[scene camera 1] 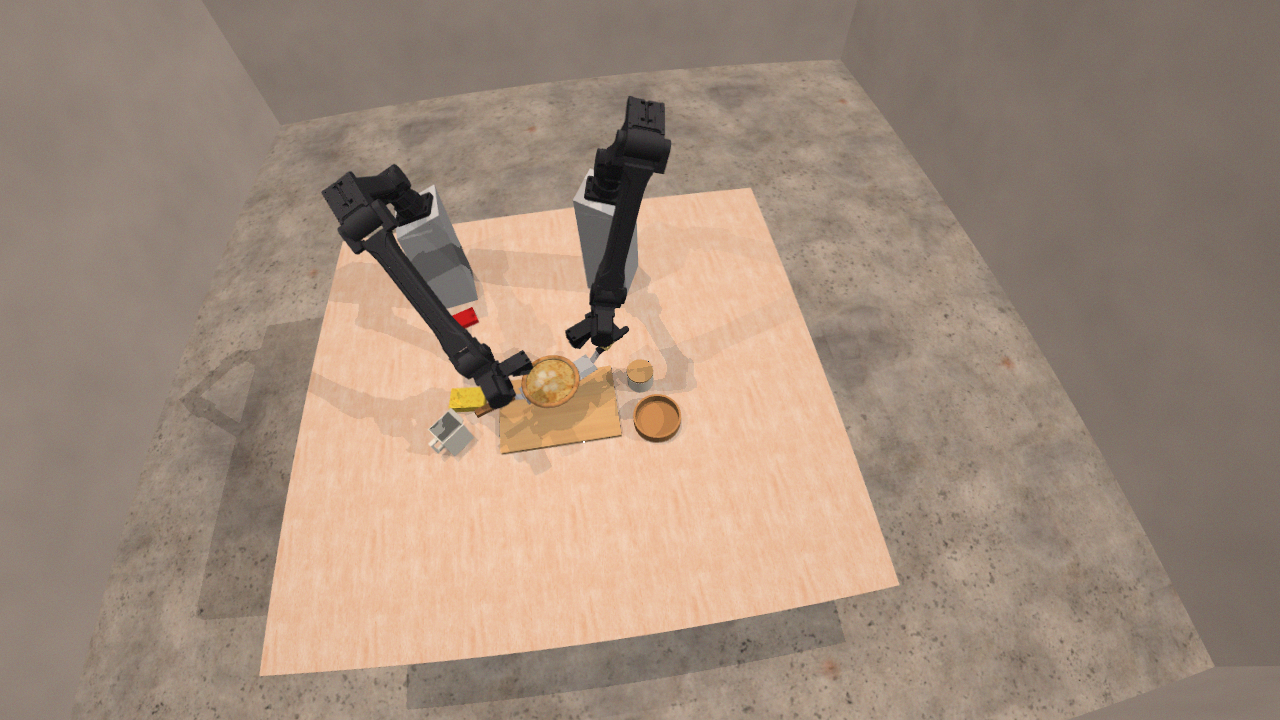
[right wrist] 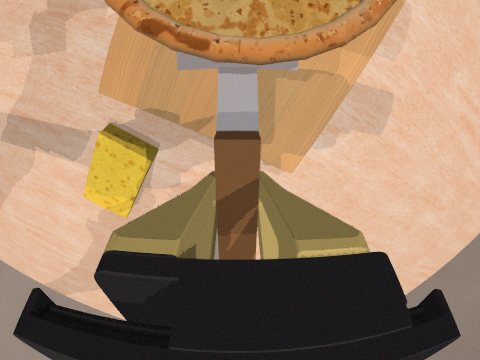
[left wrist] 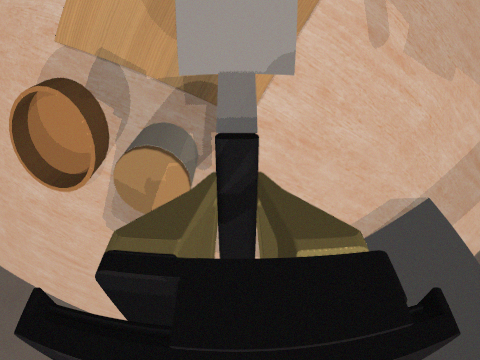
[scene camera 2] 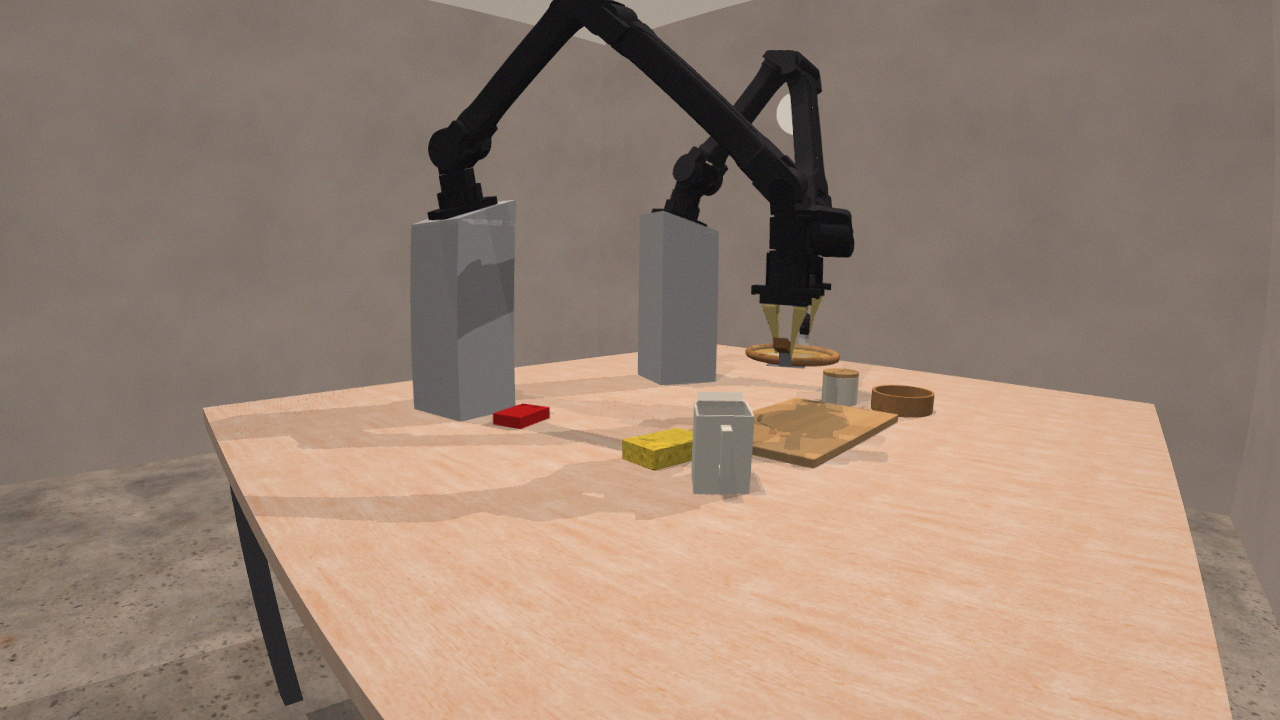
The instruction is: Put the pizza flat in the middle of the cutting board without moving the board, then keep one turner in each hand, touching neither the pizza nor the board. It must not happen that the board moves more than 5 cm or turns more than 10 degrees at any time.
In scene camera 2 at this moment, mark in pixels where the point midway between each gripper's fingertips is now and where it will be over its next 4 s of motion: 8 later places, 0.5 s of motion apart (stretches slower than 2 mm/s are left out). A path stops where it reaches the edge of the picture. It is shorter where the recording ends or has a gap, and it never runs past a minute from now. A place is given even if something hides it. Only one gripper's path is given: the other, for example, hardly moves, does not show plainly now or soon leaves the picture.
My right gripper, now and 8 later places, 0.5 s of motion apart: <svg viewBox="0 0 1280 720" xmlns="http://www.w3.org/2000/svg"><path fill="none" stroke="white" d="M783 353L807 356L809 358L808 373L806 387L802 403L800 418L800 426L799 426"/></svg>
